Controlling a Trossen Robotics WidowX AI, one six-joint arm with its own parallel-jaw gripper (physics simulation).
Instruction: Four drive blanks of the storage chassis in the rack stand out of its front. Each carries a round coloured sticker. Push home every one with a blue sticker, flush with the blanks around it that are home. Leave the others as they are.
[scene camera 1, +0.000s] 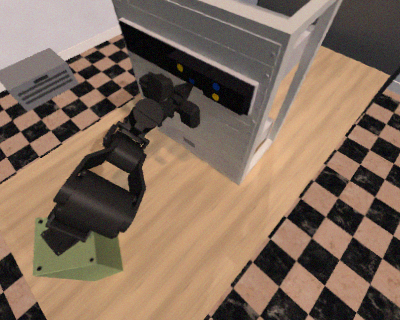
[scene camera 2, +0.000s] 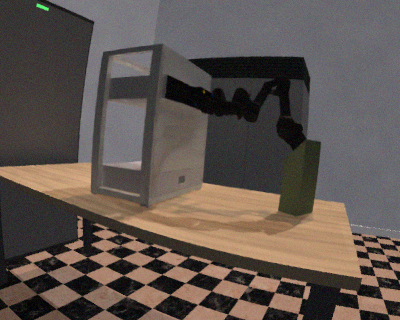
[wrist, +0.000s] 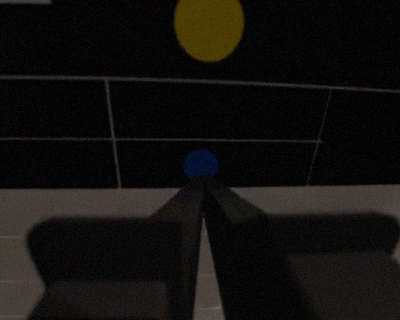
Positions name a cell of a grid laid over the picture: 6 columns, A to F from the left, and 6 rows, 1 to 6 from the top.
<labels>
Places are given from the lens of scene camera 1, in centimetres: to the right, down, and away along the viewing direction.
gripper (scene camera 1: C2): -2, -20, 57
grey rack (scene camera 1: D2): 8, -20, 45
</labels>
